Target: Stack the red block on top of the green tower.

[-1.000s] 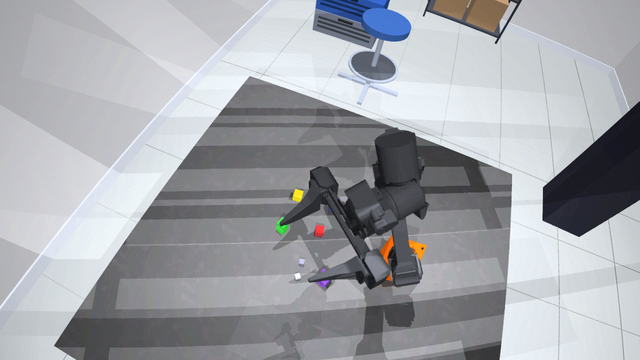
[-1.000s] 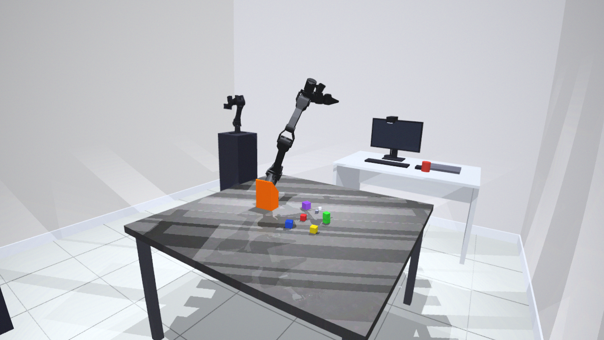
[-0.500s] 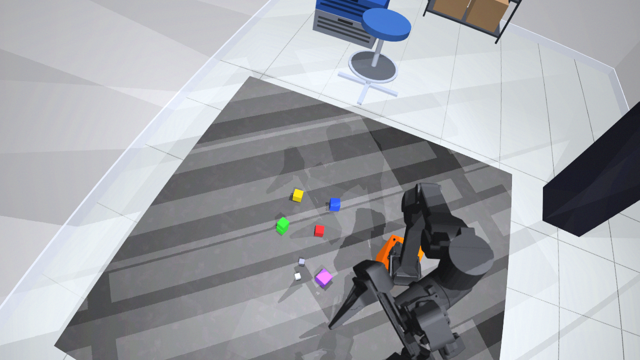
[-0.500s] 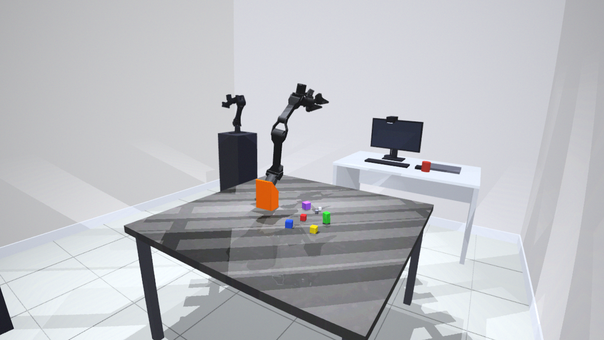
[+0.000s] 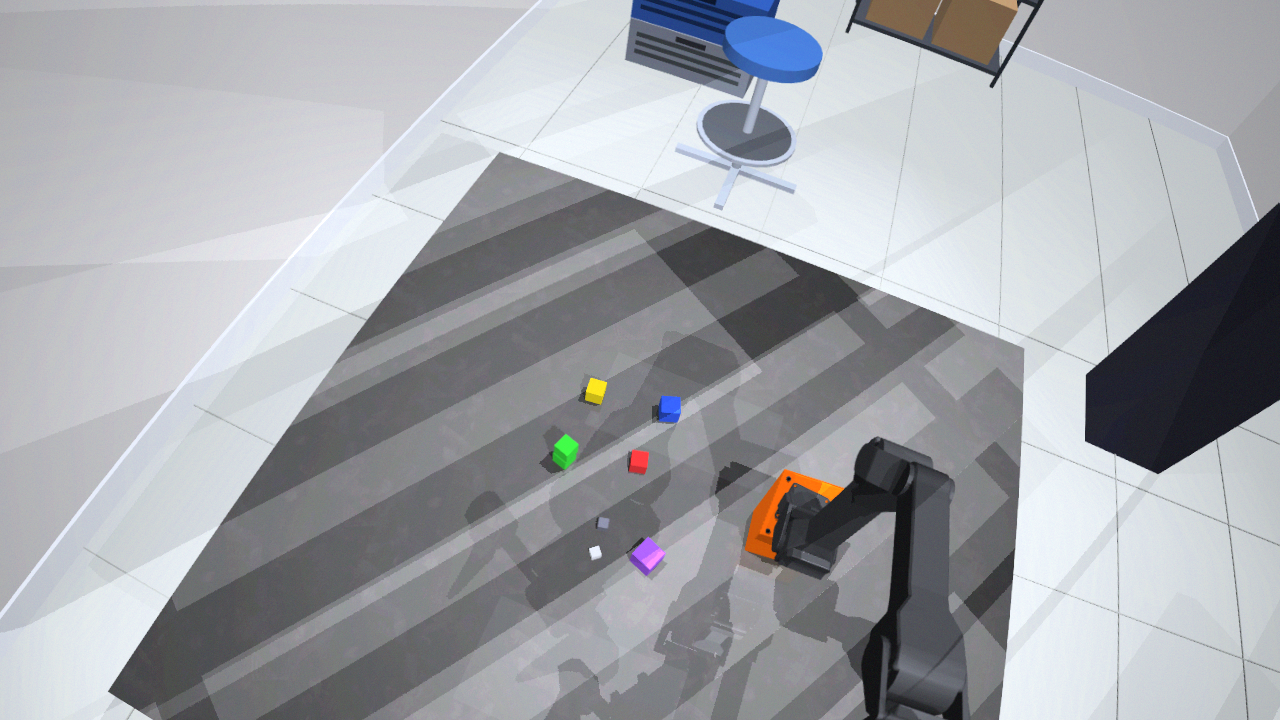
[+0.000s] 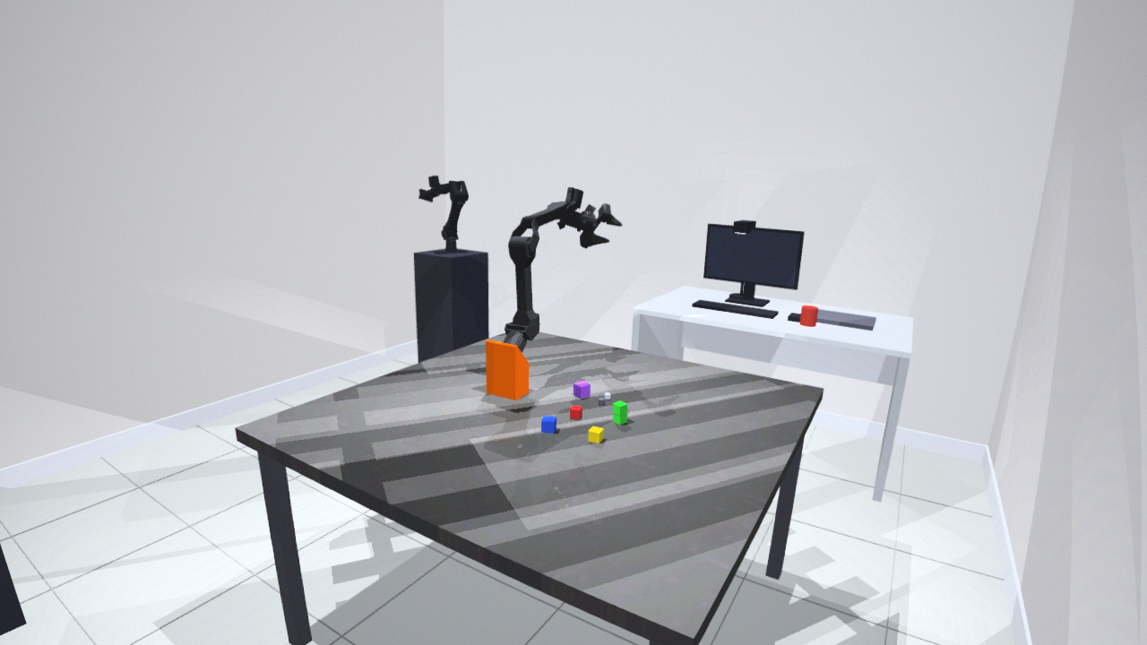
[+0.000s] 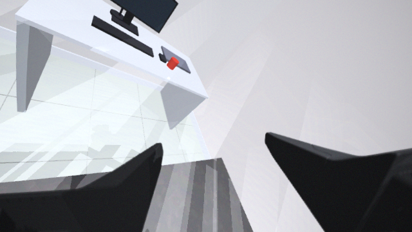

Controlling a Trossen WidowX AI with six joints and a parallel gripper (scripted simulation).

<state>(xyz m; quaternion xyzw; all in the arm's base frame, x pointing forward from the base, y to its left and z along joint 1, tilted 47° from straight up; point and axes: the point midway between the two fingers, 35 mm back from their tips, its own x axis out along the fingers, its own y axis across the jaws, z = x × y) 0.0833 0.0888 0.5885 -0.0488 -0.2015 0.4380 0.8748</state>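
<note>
The red block lies 200 mm ahead of my gripper tip, 540 mm to the right of it and 460 mm below it. Also, from my gripper tip: purple block 120 mm ahead, 390 mm to the right, 460 mm below; then yellow block 330 mm ahead, 630 mm to the right, 460 mm below; then blue block 190 mm ahead, 660 mm to the right, 460 mm below.
</note>
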